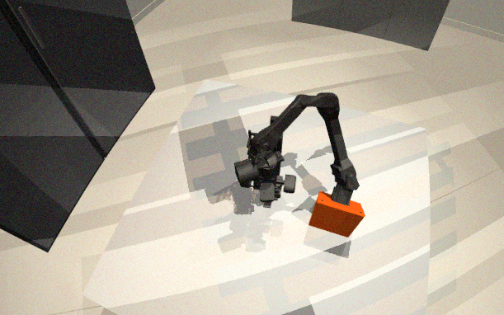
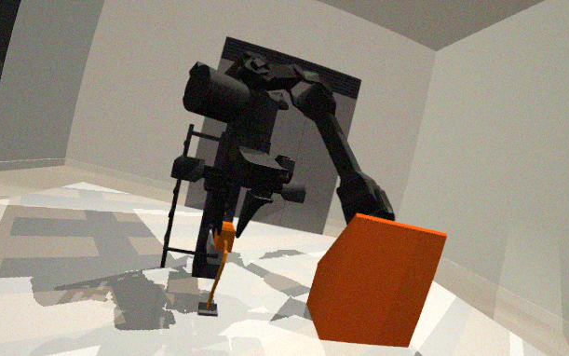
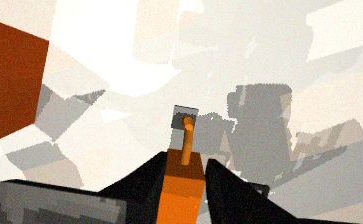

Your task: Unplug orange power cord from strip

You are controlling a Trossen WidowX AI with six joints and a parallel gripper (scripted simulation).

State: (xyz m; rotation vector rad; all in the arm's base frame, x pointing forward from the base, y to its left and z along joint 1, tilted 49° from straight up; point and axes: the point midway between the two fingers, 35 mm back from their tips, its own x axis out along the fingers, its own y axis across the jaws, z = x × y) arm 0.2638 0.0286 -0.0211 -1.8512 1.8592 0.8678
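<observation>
Right now my gripper tip is 5 cm to the left of the orange plug and 1 cm short of it. From my gripper tip the other things lie so: thin black frame: 14 cm to the right, 11 cm ahead, 1 cm above.
</observation>
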